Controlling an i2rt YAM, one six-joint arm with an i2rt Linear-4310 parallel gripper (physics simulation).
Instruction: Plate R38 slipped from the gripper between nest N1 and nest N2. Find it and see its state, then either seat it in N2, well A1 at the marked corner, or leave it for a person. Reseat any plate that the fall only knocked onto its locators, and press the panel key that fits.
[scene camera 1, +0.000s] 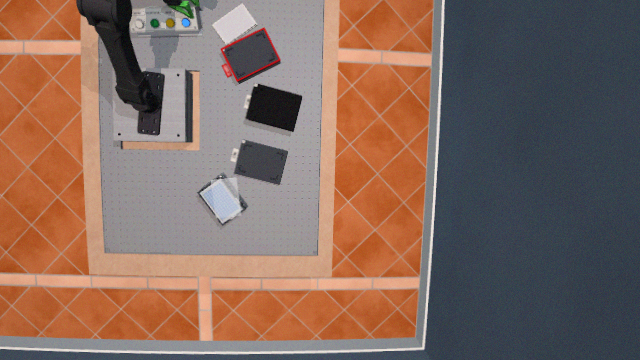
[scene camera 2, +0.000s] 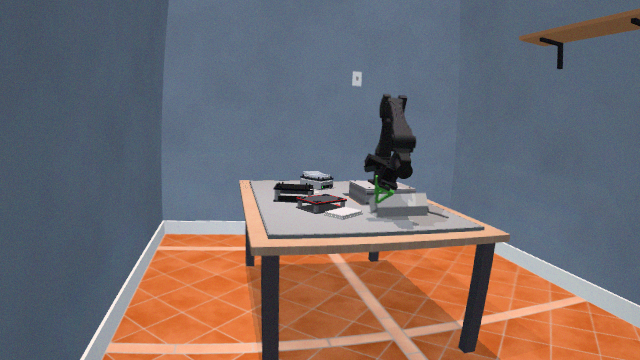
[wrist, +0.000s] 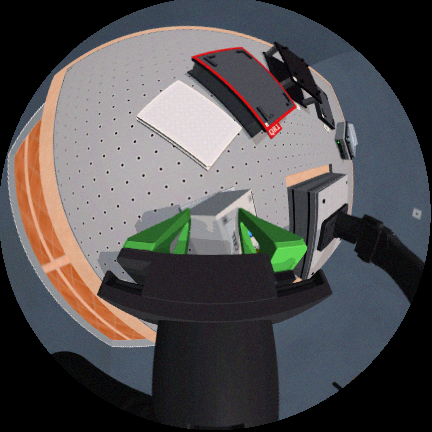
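Where they show: gripper, between the fingertips: (scene camera 1: 195, 12) (scene camera 2: 376, 199) (wrist: 213, 212); arm's base, origin of its link: (scene camera 1: 151, 103) (wrist: 334, 222).
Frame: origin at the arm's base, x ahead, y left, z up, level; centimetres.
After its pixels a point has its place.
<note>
A white plate (scene camera 1: 234, 23) {z -5.5, x 22.7, y 30.7 cm} (scene camera 2: 343, 213) {z -5.4, x 23.6, y 34.3 cm} (wrist: 190, 124) {z -5.4, x 21.5, y 30.8 cm} lies flat on the mat, close beside the red-edged QR1 nest (scene camera 1: 250, 55) {z -2.8, x 29.7, y 20.0 cm} (scene camera 2: 321, 199) {z -2.9, x 30.0, y 22.1 cm} (wrist: 245, 82) {z -2.9, x 28.1, y 22.3 cm}; no label is readable on it. A black nest (scene camera 1: 274, 107) {z -1.0, x 39.7, y 3.7 cm} (scene camera 2: 293, 187) {z -1.0, x 40.0, y 6.9 cm} and a dark grey nest (scene camera 1: 261, 161) {z -5.1, x 37.0, y -14.8 cm} show no plate on top; their tags are unreadable. A pale blue plate (scene camera 1: 220, 200) {z 0.8, x 25.5, y -28.9 cm} sits on a small unit, with a clear sheet askew at it. My gripper (scene camera 1: 186, 9) {z -0.8, x 10.7, y 31.1 cm} (scene camera 2: 379, 200) {z -0.8, x 10.7, y 31.1 cm} (wrist: 213, 212) {z -0.8, x 10.7, y 31.1 cm} is part open and empty, above the key panel (scene camera 1: 165, 31) {z -6.5, x -0.5, y 25.5 cm} (scene camera 2: 402, 209) {z -4.2, x 0.4, y 32.8 cm}, which has white, green, yellow and blue keys.
The arm's base block (scene camera 1: 170, 127) {z 0.0, x 6.8, y -6.9 cm} (scene camera 2: 361, 192) {z -2.6, x 10.3, y 6.7 cm} (wrist: 302, 215) {z -3.7, x 4.4, y 12.0 cm} stands beside the key panel. The perforated grey mat (scene camera 1: 150, 215) {z -6.9, x -0.4, y -38.5 cm} (scene camera 2: 310, 229) {z -6.8, x 37.4, y 50.8 cm} (wrist: 90, 150) {z -6.8, x 22.4, y 45.7 cm} lies on a wood-edged table (scene camera 1: 210, 265) {z -8.1, x 22.0, y -55.1 cm} (scene camera 2: 380, 243) {z -8.3, x 17.2, y 61.3 cm}. A wall shelf (scene camera 2: 585, 29) is at the upper right in the second scene view.
</note>
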